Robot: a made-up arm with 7 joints.
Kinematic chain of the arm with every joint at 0, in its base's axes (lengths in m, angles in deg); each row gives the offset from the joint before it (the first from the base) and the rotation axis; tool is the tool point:
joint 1: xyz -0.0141 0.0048 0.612 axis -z
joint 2: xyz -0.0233 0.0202 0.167 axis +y
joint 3: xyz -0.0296 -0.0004 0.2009 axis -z
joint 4: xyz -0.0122 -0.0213 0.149 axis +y
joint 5: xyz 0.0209 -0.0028 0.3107 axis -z
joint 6: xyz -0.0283 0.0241 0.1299 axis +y
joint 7: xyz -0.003 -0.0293 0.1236 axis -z
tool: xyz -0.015 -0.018 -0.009
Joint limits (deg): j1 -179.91..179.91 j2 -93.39..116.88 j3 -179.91..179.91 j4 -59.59..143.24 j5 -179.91..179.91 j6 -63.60..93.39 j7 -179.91..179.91
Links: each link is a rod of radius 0.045 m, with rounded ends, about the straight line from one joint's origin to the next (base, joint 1, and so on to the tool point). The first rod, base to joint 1, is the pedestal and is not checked.
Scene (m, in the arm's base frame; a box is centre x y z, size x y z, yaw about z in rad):
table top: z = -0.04
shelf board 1: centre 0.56 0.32 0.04 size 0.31 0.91 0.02 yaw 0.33
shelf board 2: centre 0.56 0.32 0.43 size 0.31 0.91 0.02 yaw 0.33
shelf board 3: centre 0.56 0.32 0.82 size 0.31 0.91 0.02 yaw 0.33
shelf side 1: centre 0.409 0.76 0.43 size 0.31 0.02 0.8 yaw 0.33
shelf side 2: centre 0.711 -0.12 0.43 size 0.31 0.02 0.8 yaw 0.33
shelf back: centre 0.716 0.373 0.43 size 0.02 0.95 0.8 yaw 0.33
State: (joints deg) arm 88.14 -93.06 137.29 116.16 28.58 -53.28 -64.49
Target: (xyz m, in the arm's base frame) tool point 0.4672 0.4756 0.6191
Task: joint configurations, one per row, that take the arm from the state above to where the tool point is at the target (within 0.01 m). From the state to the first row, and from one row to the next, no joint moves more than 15 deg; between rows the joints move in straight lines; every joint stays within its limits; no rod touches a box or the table.
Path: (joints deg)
1: 100.97 -82.88 145.87 110.75 26.31 -54.99 -63.99
2: 113.80 -72.69 154.46 105.34 24.05 -56.71 -63.49
3: 126.63 -62.51 163.04 99.93 21.78 -58.42 -62.99
4: 139.47 -52.33 171.62 94.51 19.51 -60.14 -62.50

